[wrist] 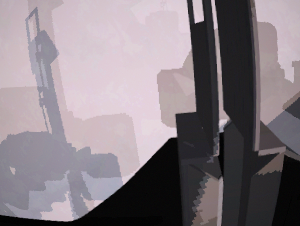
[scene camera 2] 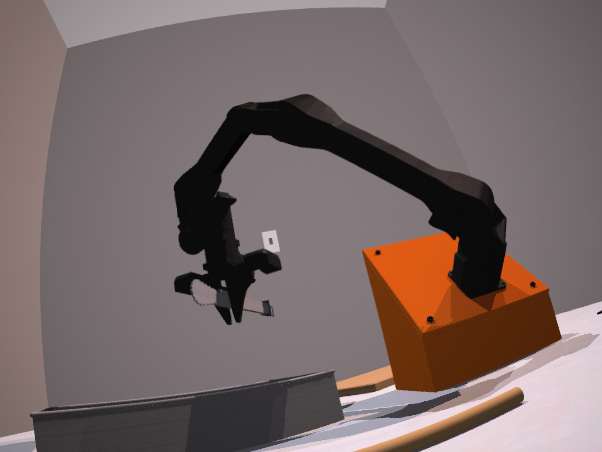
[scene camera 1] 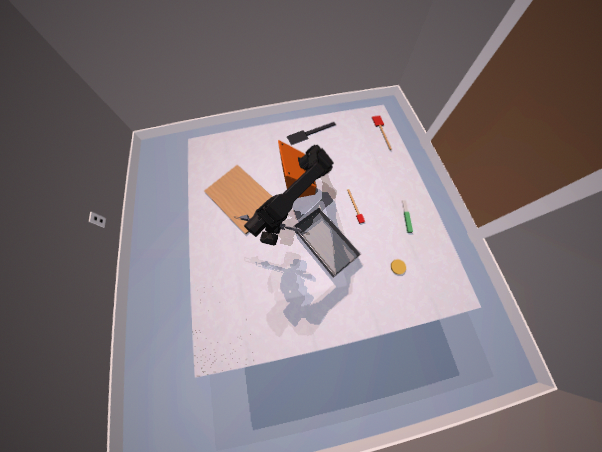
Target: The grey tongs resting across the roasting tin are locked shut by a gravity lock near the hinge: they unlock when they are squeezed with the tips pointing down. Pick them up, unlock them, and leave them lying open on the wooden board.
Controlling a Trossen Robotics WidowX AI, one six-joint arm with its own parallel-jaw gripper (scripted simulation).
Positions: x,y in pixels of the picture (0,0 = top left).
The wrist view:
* my gripper: 199,146
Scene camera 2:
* my gripper: 234,323
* wooden board: 375,380
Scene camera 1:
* wooden board: 236,193
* roasting tin: 332,248
